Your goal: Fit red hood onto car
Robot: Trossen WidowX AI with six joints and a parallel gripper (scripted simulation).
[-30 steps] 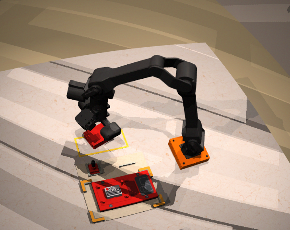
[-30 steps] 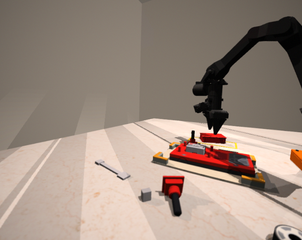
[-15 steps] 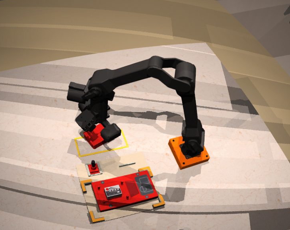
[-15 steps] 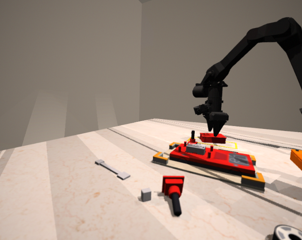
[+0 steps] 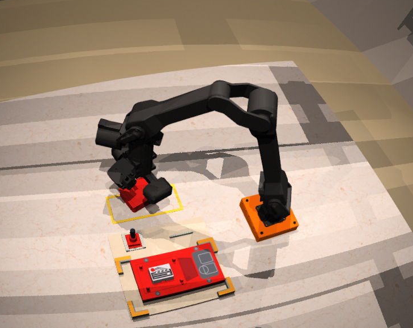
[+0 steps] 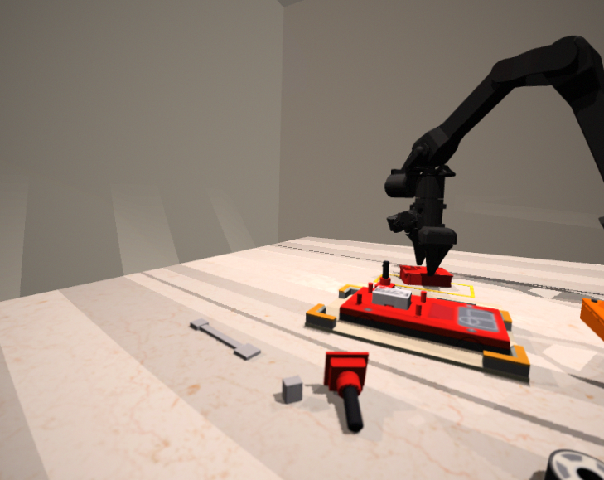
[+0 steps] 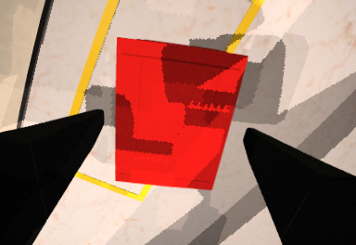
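Now: gripper tip 1 cm above the red hood. The rest, counted from my gripper tip: grey bar (21 cm ahead, 41 cm to the left, 2 cm below); grey engine block (3 cm ahead, 25 cm to the left); jig (1 cm ahead, 23 cm to the left, 1 cm below).
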